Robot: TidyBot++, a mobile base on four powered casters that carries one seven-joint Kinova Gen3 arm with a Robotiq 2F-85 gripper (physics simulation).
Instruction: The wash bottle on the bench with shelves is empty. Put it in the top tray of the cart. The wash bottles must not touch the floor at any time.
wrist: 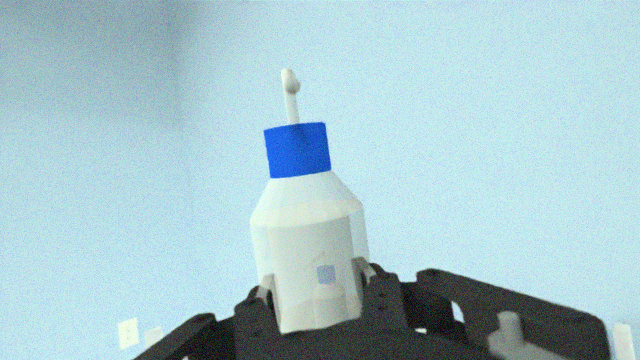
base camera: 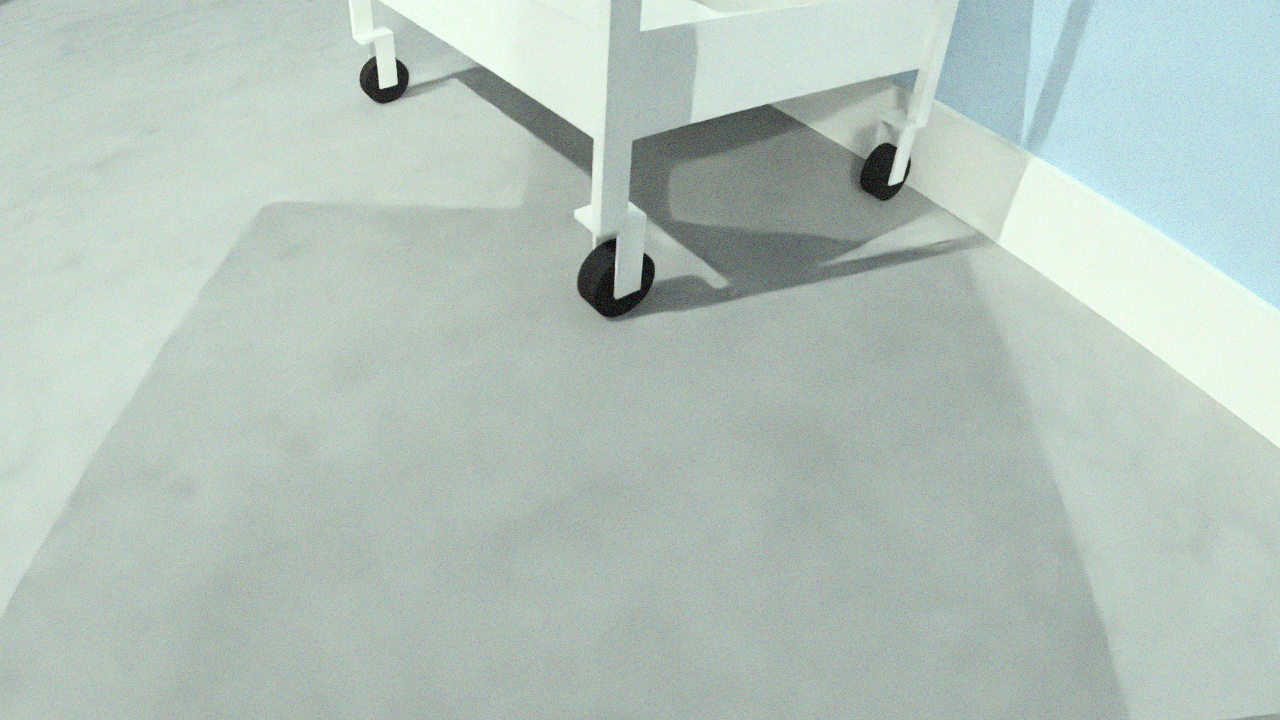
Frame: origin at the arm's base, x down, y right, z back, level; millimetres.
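Where they show: gripper, between the fingertips: (wrist: 316, 282).
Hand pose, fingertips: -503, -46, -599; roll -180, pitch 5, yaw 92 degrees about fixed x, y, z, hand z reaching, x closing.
After its pixels a point has its place, as x, y, z.
The wash bottle (wrist: 307, 220) @(-544, -44, -557), translucent white with a blue cap and a pale spout, is upright with a slight tilt in the wrist view. My gripper (wrist: 316, 282) @(-503, -46, -599) is shut on its lower body, one finger on each side. A second blue cap and bottle shape show faintly through its lower part. The white cart (base camera: 619, 107) @(236, -17, -503) stands at the top of the base view, cut off above its lower panels. Its top tray does not show in the base view. The bench with shelves is not in view.
The cart's near caster (base camera: 615, 277) @(359, -14, -508), left caster (base camera: 384, 79) @(366, -283, -831) and right caster (base camera: 885, 171) @(361, 207, -699) rest on the grey floor (base camera: 581, 501) @(396, -20, -358). A blue wall (base camera: 1163, 116) @(223, 385, -604) with a white baseboard (base camera: 1154, 277) @(338, 409, -555) runs along the right. A wall outlet (wrist: 128, 333) @(-3, -1012, -1730) is low left in the wrist view.
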